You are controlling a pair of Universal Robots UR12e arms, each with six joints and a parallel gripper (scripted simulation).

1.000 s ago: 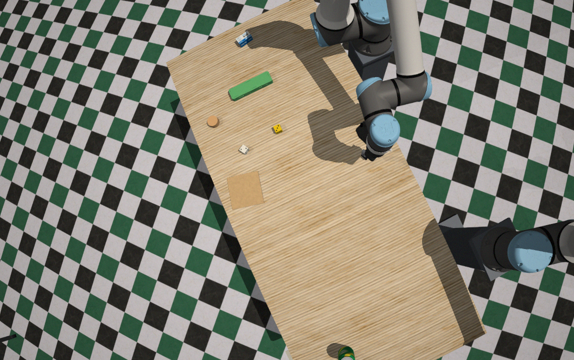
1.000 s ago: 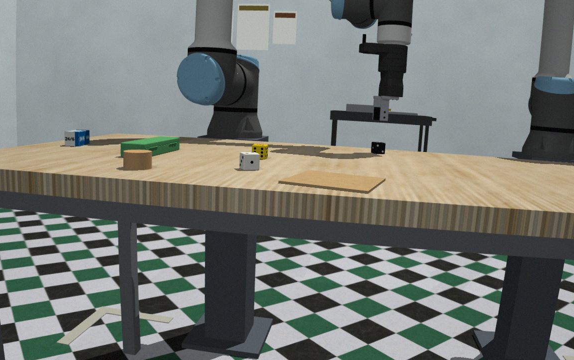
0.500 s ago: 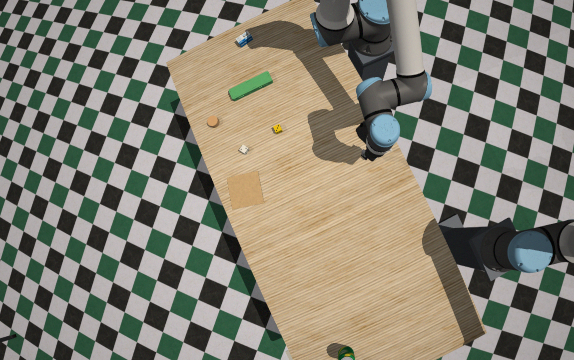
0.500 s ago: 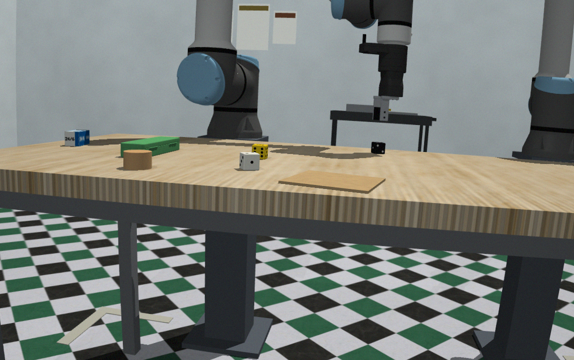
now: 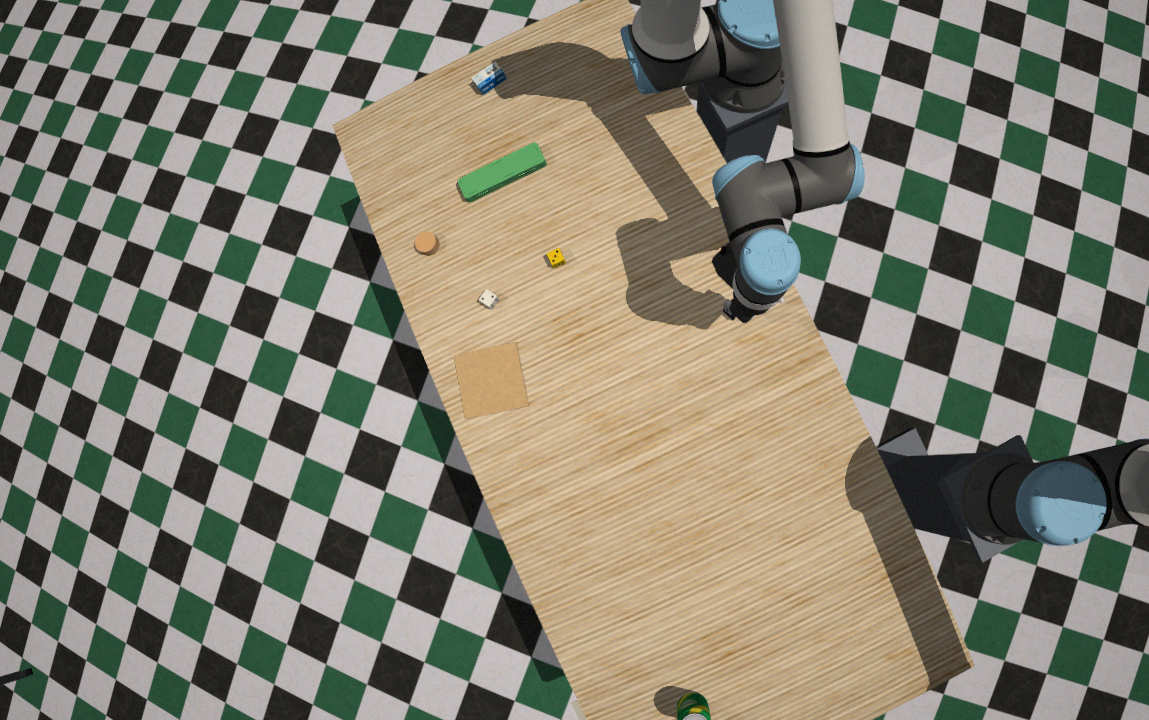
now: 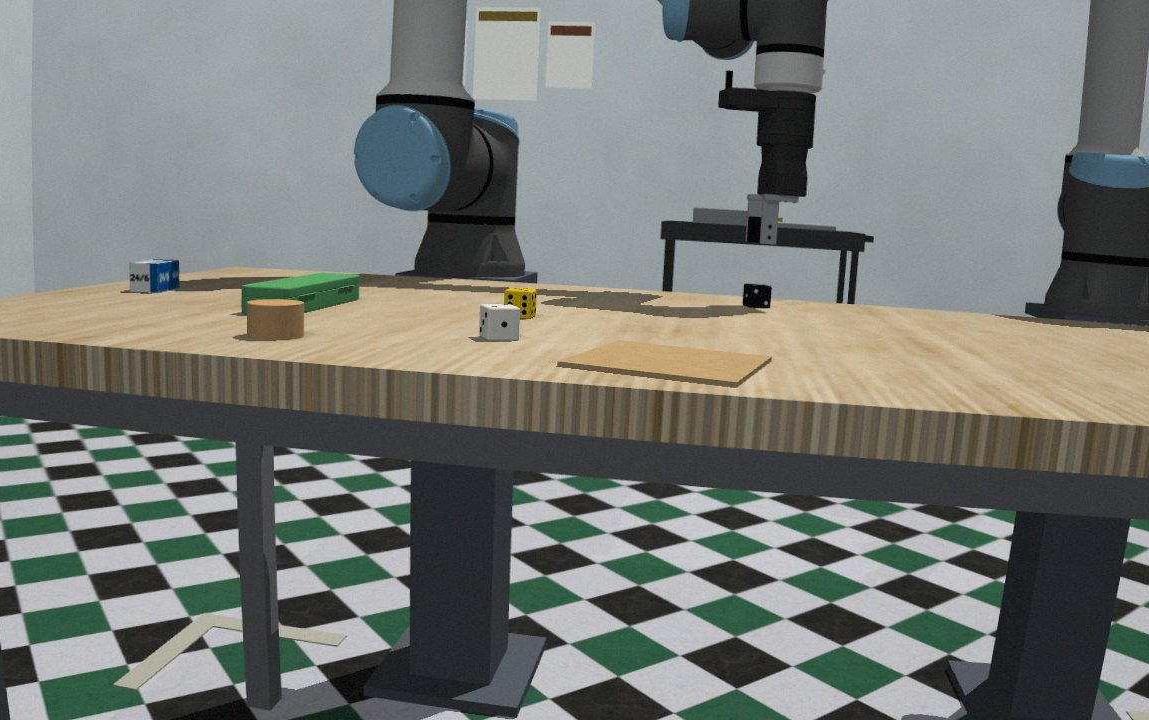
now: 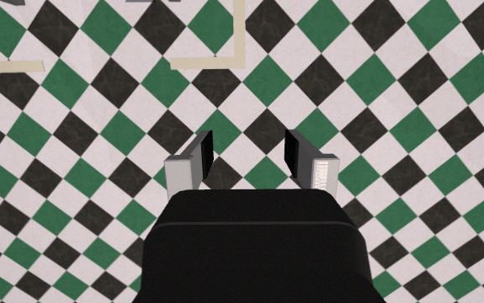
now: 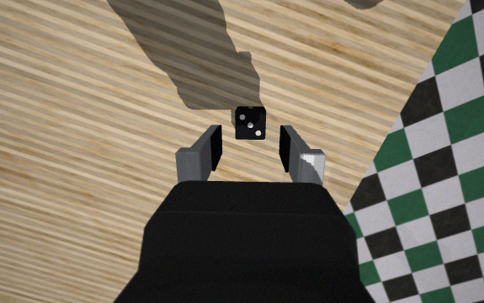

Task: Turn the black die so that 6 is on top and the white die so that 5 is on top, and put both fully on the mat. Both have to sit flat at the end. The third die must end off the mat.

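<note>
My right hand is 90 mm above the black die. Round my right hand: yellow die (270 mm ahead, 280 mm to the right, 90 mm below); white die (440 mm ahead, 270 mm to the right, 90 mm below); tan mat (520 mm ahead, 120 mm to the right, 100 mm below).
</note>
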